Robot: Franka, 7 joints.
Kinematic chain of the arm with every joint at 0, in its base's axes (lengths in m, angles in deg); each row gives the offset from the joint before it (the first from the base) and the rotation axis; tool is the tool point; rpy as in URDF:
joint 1: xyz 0 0 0.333 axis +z
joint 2: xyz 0 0 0 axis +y
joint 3: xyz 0 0 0.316 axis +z
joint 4: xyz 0.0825 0 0 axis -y
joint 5: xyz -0.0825 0 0.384 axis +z
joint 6: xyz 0 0 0 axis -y
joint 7: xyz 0.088 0 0 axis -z
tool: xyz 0 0 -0.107 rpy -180 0 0
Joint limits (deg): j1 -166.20..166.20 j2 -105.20..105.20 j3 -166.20..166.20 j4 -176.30..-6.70 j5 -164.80..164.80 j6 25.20..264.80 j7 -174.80..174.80
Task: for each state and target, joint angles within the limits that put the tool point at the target. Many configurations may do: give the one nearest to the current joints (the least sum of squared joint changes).
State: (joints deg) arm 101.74 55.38 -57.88 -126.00 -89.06 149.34 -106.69
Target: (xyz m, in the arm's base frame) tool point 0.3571 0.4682 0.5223
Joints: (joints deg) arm 134.47 55.37 -100.12 -114.24 -89.05 138.92 -106.69
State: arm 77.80 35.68 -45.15 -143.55 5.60 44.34 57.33
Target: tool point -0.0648 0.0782 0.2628
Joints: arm 102.40 22.68 -12.50 -172.36 31.42 34.17 57.33
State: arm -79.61 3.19 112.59 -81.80 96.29 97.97 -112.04
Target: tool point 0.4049 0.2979 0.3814
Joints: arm -84.12 -2.39 108.51 -130.80 84.36 92.86 -112.04
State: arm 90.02 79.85 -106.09 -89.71 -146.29 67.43 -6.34
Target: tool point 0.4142 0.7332 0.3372
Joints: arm 82.57 95.70 -98.93 -45.49 -157.39 104.13 -6.34
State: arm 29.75 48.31 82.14 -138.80 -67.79 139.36 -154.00
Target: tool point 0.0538 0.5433 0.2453
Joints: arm 13.57 45.68 70.59 -126.77 -67.98 137.74 -154.00
